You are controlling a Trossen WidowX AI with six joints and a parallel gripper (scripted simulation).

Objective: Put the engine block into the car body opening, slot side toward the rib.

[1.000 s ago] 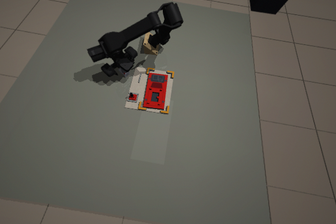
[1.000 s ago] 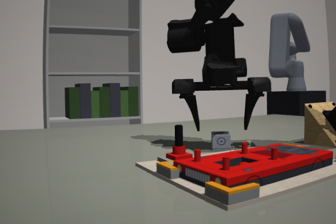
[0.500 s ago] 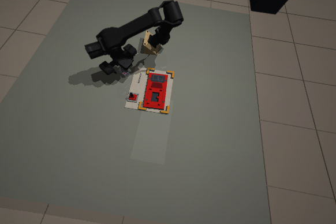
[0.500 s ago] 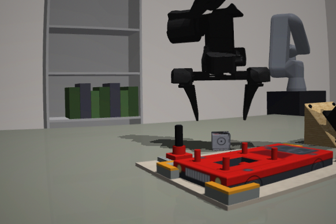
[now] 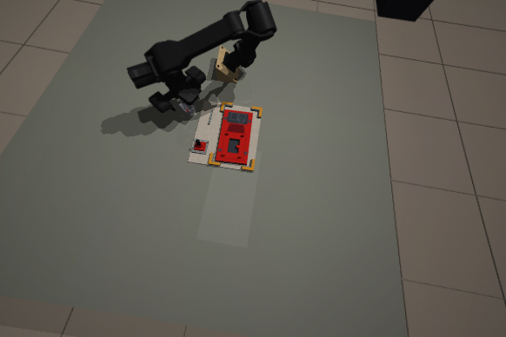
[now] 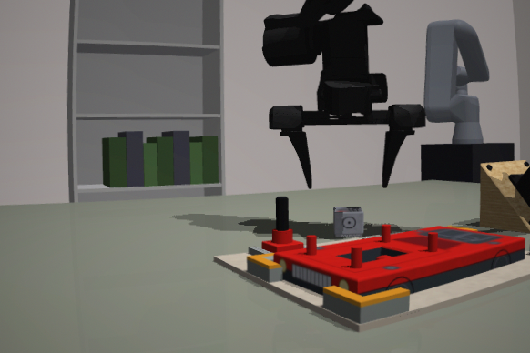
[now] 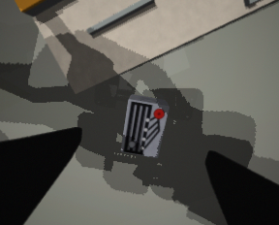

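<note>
My gripper tip is 40 mm above the grey engine block.
</note>
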